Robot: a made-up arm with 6 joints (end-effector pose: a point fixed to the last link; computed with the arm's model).
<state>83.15 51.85 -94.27 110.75 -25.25 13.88</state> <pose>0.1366 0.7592 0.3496 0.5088 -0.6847 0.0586 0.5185</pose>
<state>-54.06 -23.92 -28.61 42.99 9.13 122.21</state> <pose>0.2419 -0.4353 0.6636 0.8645 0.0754 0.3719 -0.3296</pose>
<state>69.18 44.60 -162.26 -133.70 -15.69 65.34</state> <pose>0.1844 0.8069 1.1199 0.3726 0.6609 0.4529 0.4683</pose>
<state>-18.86 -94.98 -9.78 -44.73 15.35 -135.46</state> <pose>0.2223 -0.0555 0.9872 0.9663 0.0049 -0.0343 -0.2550</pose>
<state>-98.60 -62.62 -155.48 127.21 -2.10 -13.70</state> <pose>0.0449 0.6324 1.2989 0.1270 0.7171 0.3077 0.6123</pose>
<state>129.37 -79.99 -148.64 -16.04 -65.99 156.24</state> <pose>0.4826 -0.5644 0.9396 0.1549 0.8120 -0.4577 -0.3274</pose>
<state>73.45 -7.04 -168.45 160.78 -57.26 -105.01</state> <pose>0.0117 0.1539 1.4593 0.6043 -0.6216 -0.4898 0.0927</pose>
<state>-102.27 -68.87 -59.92 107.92 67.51 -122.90</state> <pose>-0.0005 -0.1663 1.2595 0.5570 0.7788 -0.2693 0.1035</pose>
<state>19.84 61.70 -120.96 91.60 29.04 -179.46</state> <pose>0.8468 0.3295 0.4273 0.5942 0.6491 0.4662 0.0915</pose>
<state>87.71 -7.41 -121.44 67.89 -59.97 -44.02</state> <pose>0.1034 0.4361 1.3458 0.5992 -0.7385 -0.2506 -0.1810</pose>
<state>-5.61 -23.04 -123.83 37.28 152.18 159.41</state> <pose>0.2263 0.0289 1.3515 0.6339 -0.1617 0.6424 0.3990</pose>
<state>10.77 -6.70 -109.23 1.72 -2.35 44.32</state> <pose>0.5267 0.0914 1.3553 0.3988 -0.8796 -0.1783 -0.1885</pose>
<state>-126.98 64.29 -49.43 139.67 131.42 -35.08</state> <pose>-0.1673 -0.3236 0.1443 0.6119 -0.3197 -0.0250 -0.7230</pose>
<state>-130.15 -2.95 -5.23 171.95 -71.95 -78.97</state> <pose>-0.1117 -0.1196 0.4615 0.6193 0.5931 0.4938 0.1442</pose>
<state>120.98 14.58 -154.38 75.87 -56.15 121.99</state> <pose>-0.1677 0.4831 1.3554 0.6428 0.6159 0.0037 0.4554</pose>
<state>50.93 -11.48 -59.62 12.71 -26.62 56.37</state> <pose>0.4331 0.4949 0.9375 0.5381 -0.7482 -0.3495 0.1685</pose>
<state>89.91 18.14 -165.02 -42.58 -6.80 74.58</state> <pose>-0.0367 0.4198 1.4894 0.4962 -0.4627 -0.7100 -0.1887</pose>
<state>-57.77 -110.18 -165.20 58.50 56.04 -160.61</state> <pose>-0.4986 0.8024 0.4879 0.6232 -0.5017 -0.5302 0.2808</pose>
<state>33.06 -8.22 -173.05 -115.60 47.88 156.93</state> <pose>-0.0910 -0.0161 1.5644 0.6407 -0.3625 -0.1435 -0.6614</pose>
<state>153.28 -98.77 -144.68 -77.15 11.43 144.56</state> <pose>0.7801 -0.4097 0.8001 0.8420 0.4661 -0.2706 0.0234</pose>
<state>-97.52 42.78 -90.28 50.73 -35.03 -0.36</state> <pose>-0.2237 -0.7571 0.5167 0.2632 -0.3935 0.8555 -0.2097</pose>
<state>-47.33 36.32 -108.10 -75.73 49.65 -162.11</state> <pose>0.5807 -0.6679 0.7581 0.5833 -0.2769 0.5685 -0.5098</pose>
